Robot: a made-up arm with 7 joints.
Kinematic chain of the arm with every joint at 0, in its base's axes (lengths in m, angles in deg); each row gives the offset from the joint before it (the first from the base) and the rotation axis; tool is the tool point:
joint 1: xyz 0 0 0.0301 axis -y
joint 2: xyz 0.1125 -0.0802 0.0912 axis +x
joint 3: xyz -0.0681 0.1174 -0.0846 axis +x
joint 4: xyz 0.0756 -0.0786 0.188 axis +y
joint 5: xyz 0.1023 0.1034 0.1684 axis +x
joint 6: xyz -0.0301 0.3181 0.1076 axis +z
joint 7: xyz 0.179 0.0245 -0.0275 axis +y
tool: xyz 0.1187 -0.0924 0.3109
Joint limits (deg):
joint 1: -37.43..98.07
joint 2: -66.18..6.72
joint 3: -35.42..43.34
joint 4: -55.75..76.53
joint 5: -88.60..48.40
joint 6: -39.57..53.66
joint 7: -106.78..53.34
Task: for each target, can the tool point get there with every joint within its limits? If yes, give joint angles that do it. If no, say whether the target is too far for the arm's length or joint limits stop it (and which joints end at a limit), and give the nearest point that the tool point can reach.
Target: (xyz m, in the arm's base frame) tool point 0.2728 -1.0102 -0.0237
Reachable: no: joint limits stop it (at a limit: joint 2, joint 3, joint 6, joint 7) | nearest point 0.2471 -0.6137 -0.0186 | short by 0.397 m
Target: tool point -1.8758 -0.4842 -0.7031
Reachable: no: too far | nearest point -1.0424 -0.2425 -0.2878 | short by 0.962 m
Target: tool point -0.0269 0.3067 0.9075
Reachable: yes | joints 57.59 -29.65 24.33 30.40 10.94 18.46 -7.99
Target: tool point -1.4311 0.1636 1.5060
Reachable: no: too far | nearest point -0.8281 0.1136 0.8841 | short by 0.868 m
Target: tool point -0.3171 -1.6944 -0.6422
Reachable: no: too far | nearest point -0.5072 -0.6548 -0.2816 | short by 1.117 m
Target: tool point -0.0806 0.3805 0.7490
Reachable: yes | joints 70.90 -28.21 36.61 38.71 -25.17 5.31 -4.00
